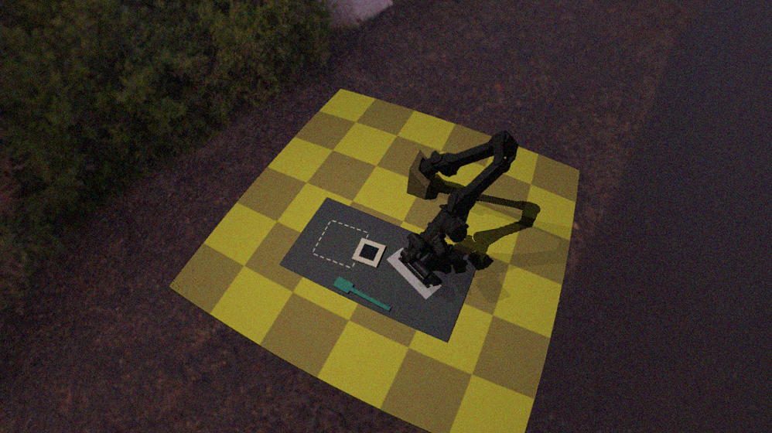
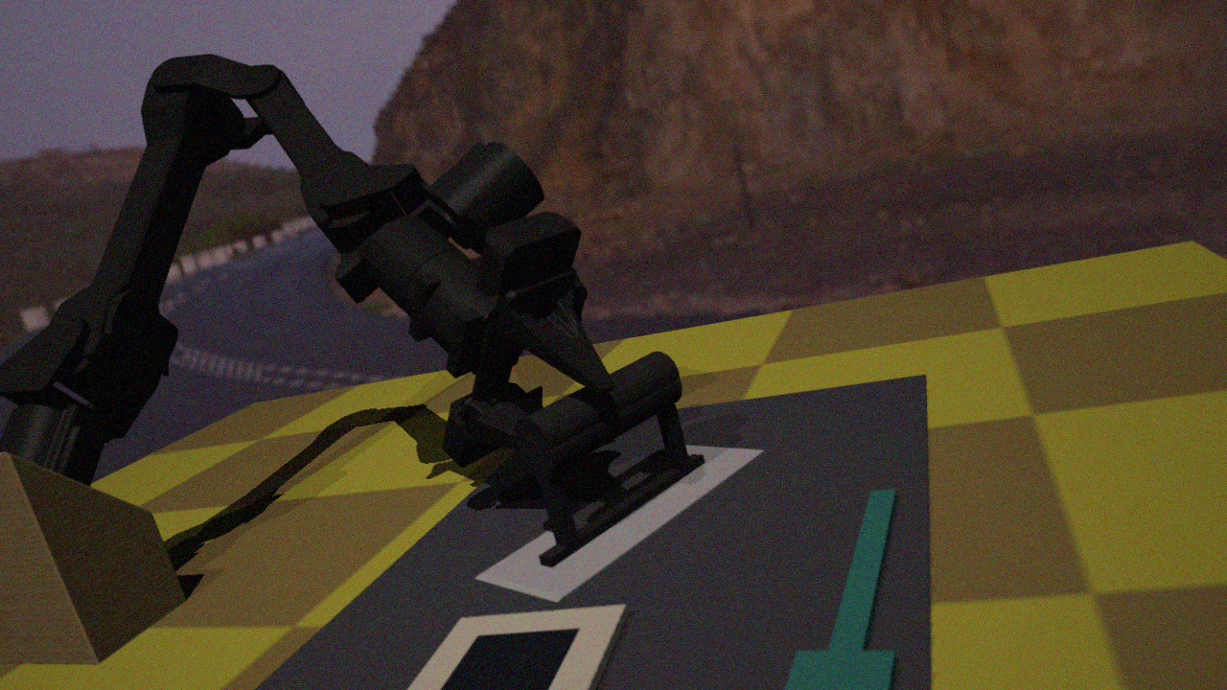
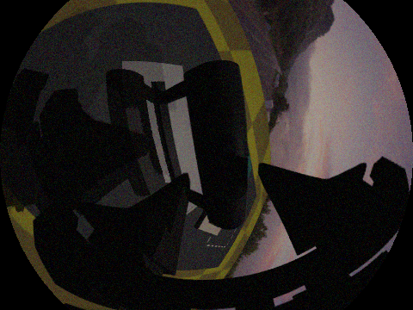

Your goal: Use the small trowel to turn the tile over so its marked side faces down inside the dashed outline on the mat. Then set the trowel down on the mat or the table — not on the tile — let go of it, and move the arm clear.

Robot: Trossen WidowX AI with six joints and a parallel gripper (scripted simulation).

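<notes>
The grey mat lies 10 cm to the right of my gripper tip and 9 cm below it. Also, from my gripper tip: tile: 15 cm to the right, 6 cm below, 2 cm behind; then teal trowel: 15 cm to the right, 13 cm ahead, 6 cm below.
</notes>
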